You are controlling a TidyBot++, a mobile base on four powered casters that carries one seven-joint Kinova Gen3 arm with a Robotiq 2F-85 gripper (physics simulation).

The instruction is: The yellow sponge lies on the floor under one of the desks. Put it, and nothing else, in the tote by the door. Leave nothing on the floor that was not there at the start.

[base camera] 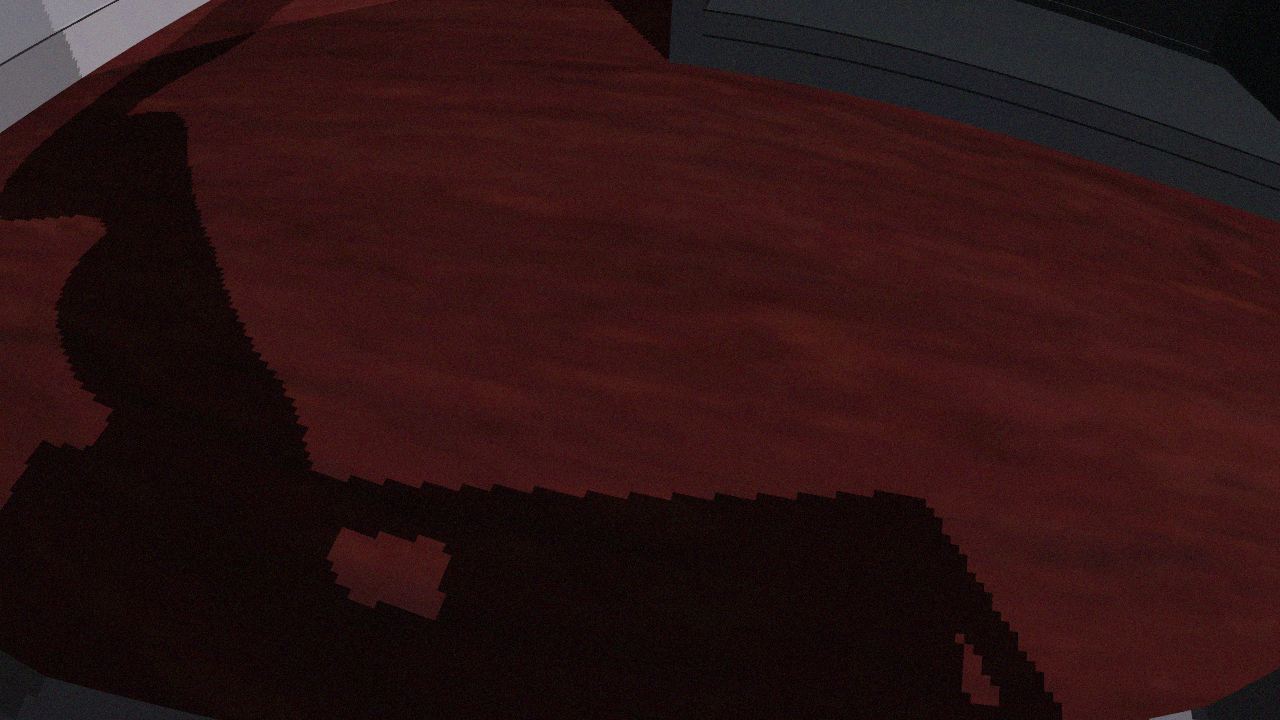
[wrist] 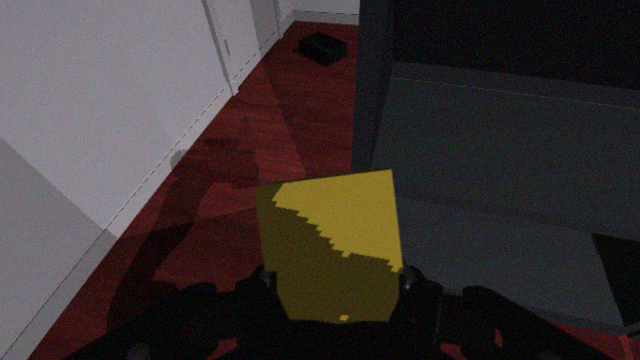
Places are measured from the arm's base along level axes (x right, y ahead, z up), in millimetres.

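Where they show: gripper, fingertip midpoint: (wrist: 336, 273).
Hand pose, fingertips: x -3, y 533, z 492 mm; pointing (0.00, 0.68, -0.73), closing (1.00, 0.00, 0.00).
Note:
After its pixels a point has its place.
The yellow sponge (wrist: 335, 245) @(z 529, x -3, y 530 mm) is held between the two fingers of my gripper (wrist: 336, 273) @(z 492, x -3, y 533 mm) in the wrist view, partly in shadow. My gripper is shut on it, with a finger at its left and right edges. A small black open box, which looks like the tote (wrist: 325, 49) @(z -393, x -83, y 2661 mm), stands on the floor at the top of the wrist view, beyond the sponge and near the door (wrist: 240, 37) @(z -133, x -603, y 2311 mm). The tote, the sponge and the gripper do not show in the base camera view.
A dark grey desk or cabinet (base camera: 939, 80) @(z -351, x 332, y 834 mm) (wrist: 372, 90) @(z 370, x 58, y 901 mm) stands to the right, its edge close to the tote in the wrist view. A white wall (base camera: 116, 40) @(z -372, x -897, y 1118 mm) (wrist: 100, 90) @(z 109, x -855, y 1353 mm) runs along the left. The red wooden floor (base camera: 671, 295) @(z -396, x 24, y 496 mm) (wrist: 310, 115) @(z -396, x -151, y 1848 mm) carries the robot's shadow.

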